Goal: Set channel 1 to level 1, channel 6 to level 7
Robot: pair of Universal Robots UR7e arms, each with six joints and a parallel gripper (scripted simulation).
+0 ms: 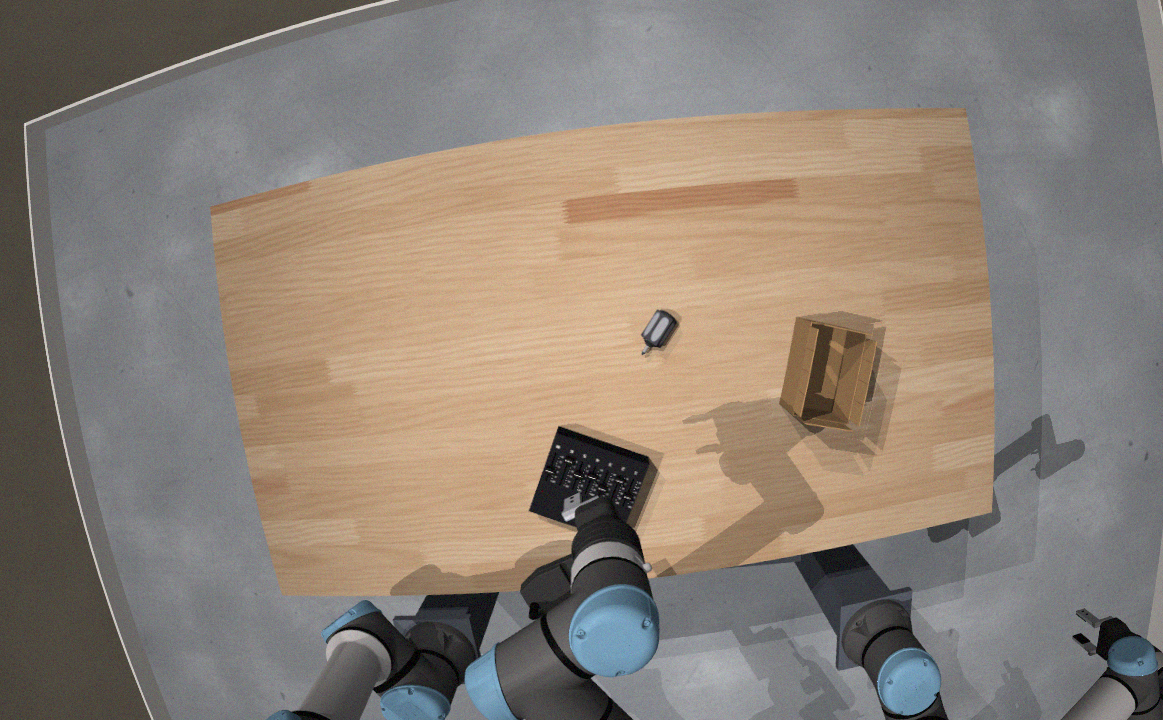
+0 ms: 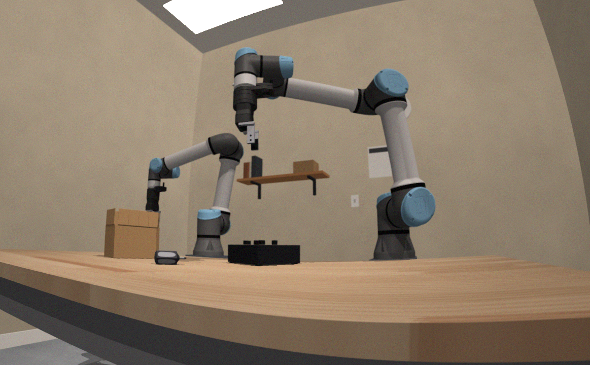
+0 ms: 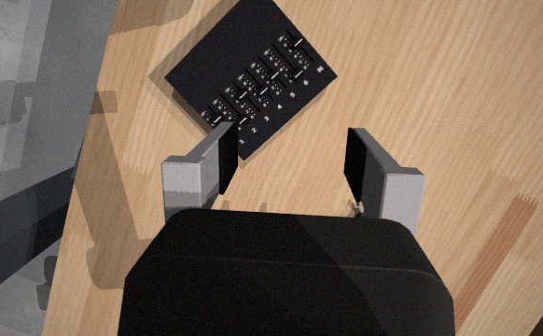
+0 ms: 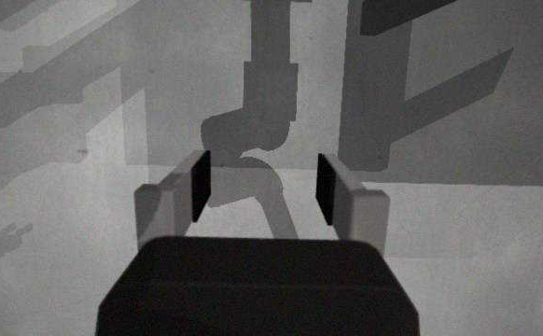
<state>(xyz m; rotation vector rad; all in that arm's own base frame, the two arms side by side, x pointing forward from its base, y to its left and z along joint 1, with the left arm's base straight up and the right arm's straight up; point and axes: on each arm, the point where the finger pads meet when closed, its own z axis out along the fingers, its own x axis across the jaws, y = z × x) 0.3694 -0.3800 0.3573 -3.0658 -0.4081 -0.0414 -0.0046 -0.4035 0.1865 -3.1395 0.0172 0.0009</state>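
Note:
My left gripper is now 60 mm past the channel 1 fader, 60 mm to the left of it and 290 mm above it. Also, from my left hand: channel 5 fader 20 mm behind, 20 mm to the left, 290 mm below; channel 4 fader 30 mm behind, 290 mm below; channel 6 fader 40 mm to the left, 290 mm below.

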